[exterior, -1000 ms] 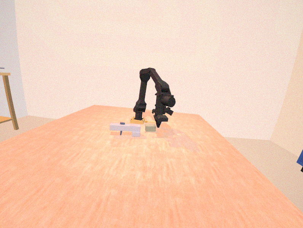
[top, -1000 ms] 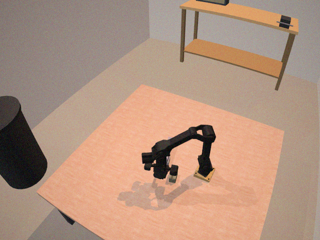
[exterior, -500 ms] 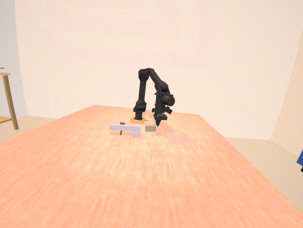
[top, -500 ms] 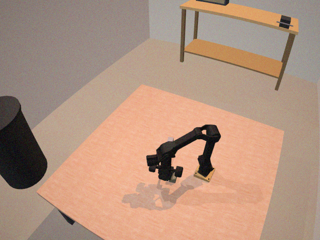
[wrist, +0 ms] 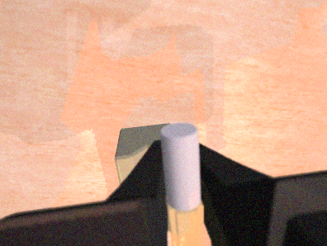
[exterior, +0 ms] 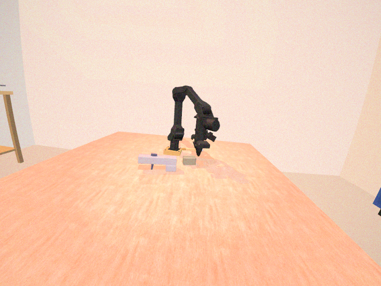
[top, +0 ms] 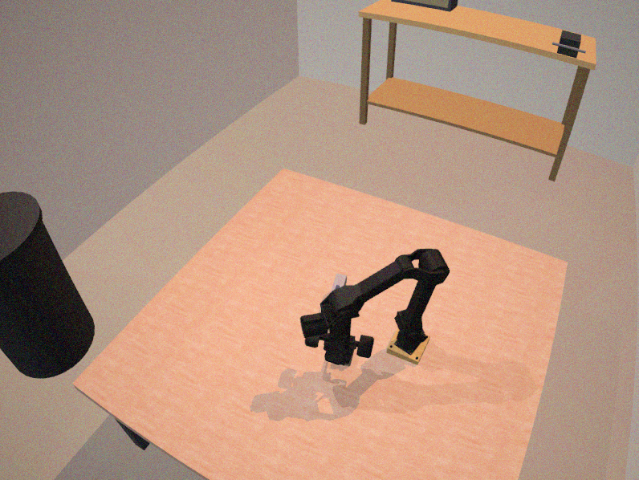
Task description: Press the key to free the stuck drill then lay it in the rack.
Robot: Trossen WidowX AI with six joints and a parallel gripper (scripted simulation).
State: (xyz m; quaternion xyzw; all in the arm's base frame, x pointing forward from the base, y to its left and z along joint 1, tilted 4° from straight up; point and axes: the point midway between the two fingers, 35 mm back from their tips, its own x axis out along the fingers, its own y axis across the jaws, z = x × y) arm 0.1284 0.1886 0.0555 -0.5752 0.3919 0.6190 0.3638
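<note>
Now: gripper tip 40 mm below the drill, 30 mm to the left of it and 20 mm short of it. Round my gripper tip: olive rack 50 mm to the right, 30 mm below, 10 mm ahead; blue key 190 mm to the right, 160 mm ahead.
</note>
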